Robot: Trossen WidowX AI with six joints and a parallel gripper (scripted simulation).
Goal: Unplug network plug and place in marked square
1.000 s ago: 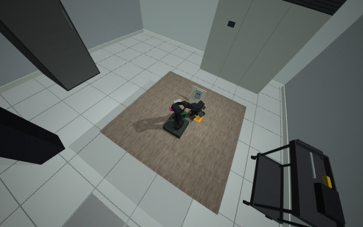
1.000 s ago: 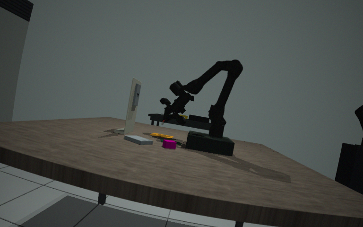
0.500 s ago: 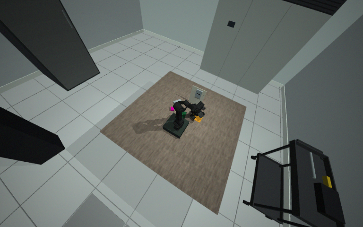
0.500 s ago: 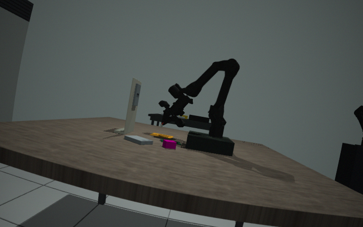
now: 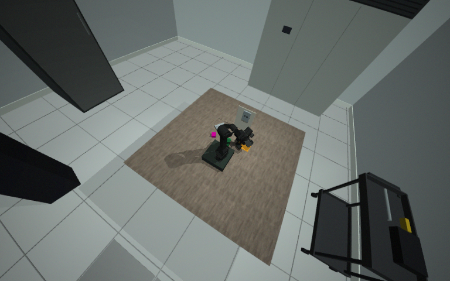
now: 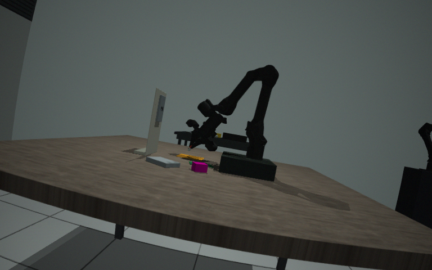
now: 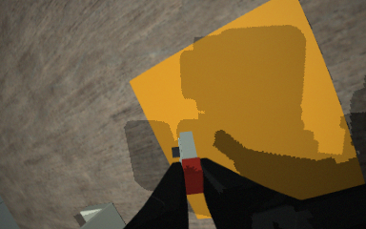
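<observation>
The orange marked square lies 4 cm below my gripper tip and 1 cm behind it. The rest, counted from my gripper tip: network plug right at my gripper tip; then green piece 15 cm to the left, 11 cm behind, 4 cm below; then upright panel 14 cm to the left, 13 cm ahead, 8 cm above.
</observation>
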